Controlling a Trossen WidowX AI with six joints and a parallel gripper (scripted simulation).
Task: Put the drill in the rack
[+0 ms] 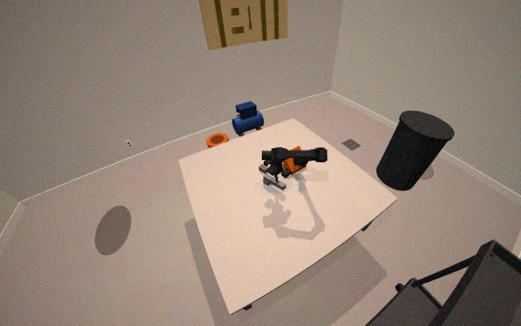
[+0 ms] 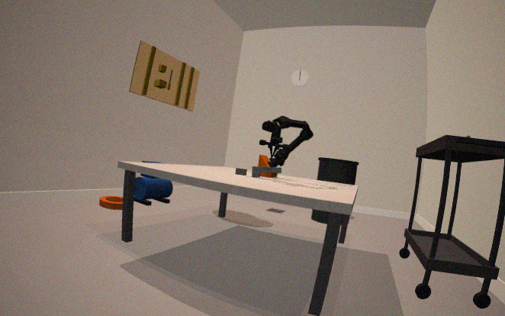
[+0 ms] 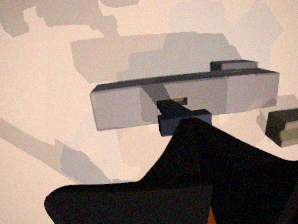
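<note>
Right now the drill is 80 mm below my gripper tip, 40 mm to the right of it and 10 mm ahead of it. Also, from my gripper tip: grey rack: 210 mm to the right, 110 mm below, 10 mm ahead; grey block: 90 mm below, 30 mm to the right, 10 mm ahead.
</note>
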